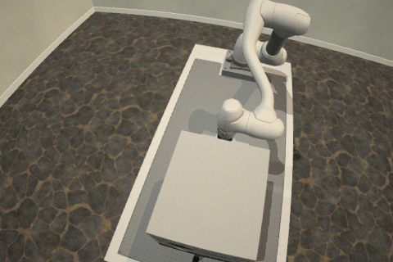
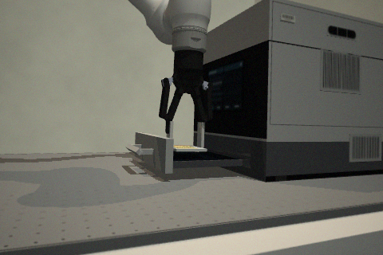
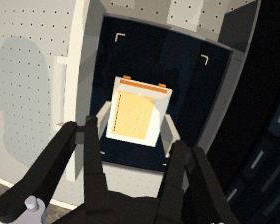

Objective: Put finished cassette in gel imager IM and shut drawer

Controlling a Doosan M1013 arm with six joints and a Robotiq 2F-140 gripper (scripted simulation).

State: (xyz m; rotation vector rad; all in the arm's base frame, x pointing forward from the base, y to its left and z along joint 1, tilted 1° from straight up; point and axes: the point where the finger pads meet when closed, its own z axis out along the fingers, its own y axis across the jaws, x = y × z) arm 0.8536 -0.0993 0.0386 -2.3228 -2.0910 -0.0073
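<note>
Right now my hand is 10 mm to the right of the cassette FINISHED and 30 mm above it.
</note>
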